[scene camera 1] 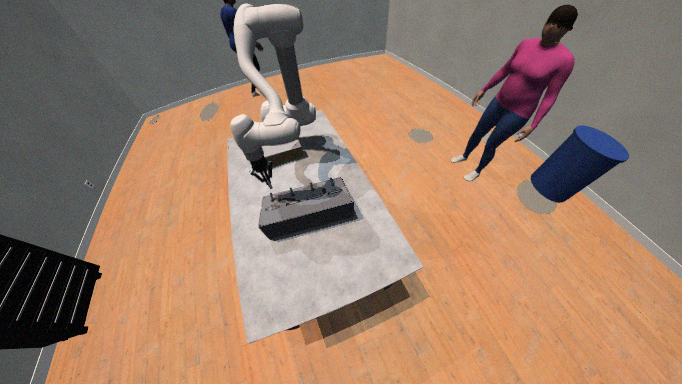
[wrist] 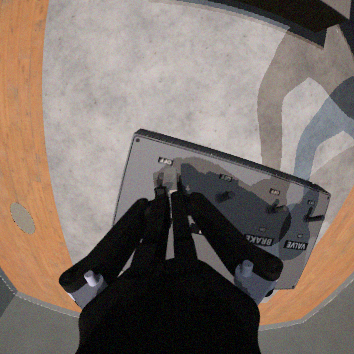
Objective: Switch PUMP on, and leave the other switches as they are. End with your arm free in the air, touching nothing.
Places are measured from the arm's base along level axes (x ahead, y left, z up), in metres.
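Where they show: gripper, fingertip midpoint: (scene camera 1: 270,187) (wrist: 171,176).
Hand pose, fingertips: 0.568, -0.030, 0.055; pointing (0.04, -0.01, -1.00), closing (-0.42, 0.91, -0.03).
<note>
Things, the pixels of their top centre, and the offset from my fingertips, as dx, dy, dz. "spot": a spot on its surface instead. Level surfaces: height alone.
- end, surface spot: (scene camera 1: 272,196) spot: +0.034, -0.004, -0.042
- BRAKE, surface spot: (wrist: 258,240) spot: +0.104, +0.235, -0.039
- VALVE, surface spot: (wrist: 296,245) spot: +0.098, +0.355, -0.040
- pale table, surface height: dz -0.151
A grey switch box (scene camera 1: 307,222) (wrist: 145,155) stands on the table, with a row of small upright levers on top. The lever at one end (scene camera 1: 272,196) is beside my fingertips and is partly hidden in the wrist view. The other levers are a second (wrist: 226,196), a third (wrist: 275,206) and the far-end one (wrist: 314,216). OFF labels show along the row's back side. BRAKE (wrist: 258,240) and VALVE (wrist: 296,245) labels are readable; the PUMP label does not show. My gripper (scene camera 1: 270,186) (wrist: 171,176) is shut and empty, pointing down at the end lever; contact is unclear.
The pale table (scene camera 1: 320,285) (wrist: 125,65) carries another dark-sided box (scene camera 1: 286,157) (wrist: 300,15) between the switch box and the arm's base. A person in pink (scene camera 1: 537,75), a blue barrel (scene camera 1: 575,165), another person (scene camera 1: 228,22) and a black rack (scene camera 1: 92,270) stand off the table.
</note>
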